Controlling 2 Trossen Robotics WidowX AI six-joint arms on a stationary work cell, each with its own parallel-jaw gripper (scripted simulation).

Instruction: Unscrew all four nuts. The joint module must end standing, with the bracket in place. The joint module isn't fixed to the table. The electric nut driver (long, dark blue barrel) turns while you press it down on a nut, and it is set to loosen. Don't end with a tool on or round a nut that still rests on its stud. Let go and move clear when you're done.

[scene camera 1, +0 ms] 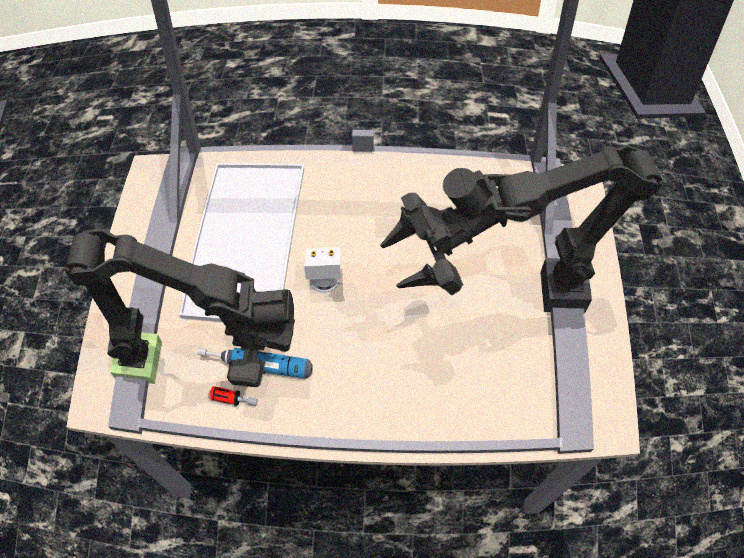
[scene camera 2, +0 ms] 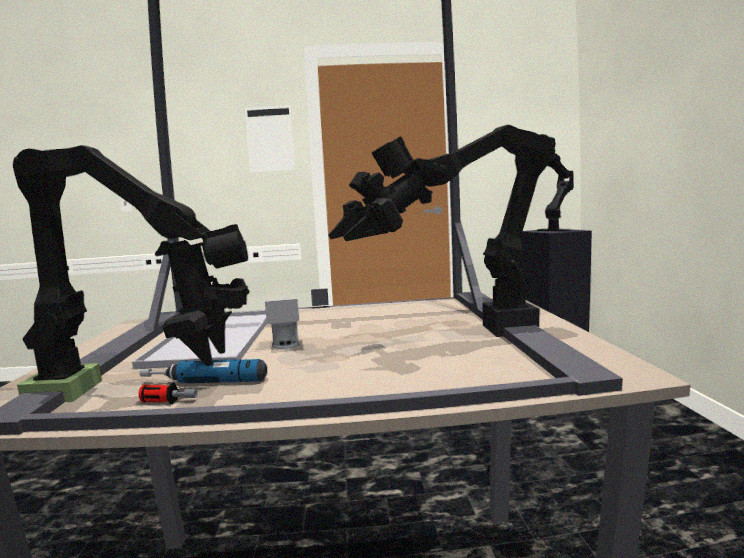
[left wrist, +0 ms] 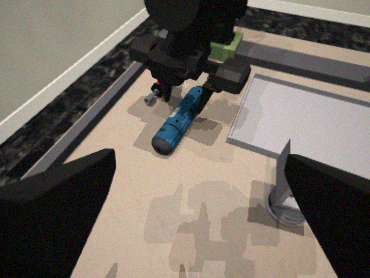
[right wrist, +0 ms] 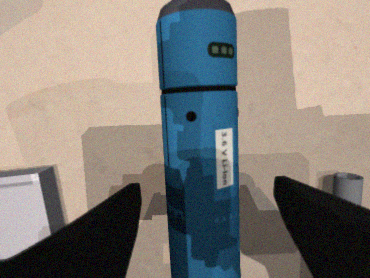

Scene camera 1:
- left gripper: 389,266
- right gripper: 265,358
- grey bracket: 315,268
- shallow tray: 246,222
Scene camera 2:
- left gripper: 336,238
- right gripper: 216,359
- blue electric nut driver: 246,370
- grey bracket: 286,310
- shallow tray: 240,326
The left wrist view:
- left gripper: 201,160
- right gripper: 182,107
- blue electric nut driver: 164,141
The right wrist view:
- right gripper: 207,188
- blue electric nut driver: 197,54
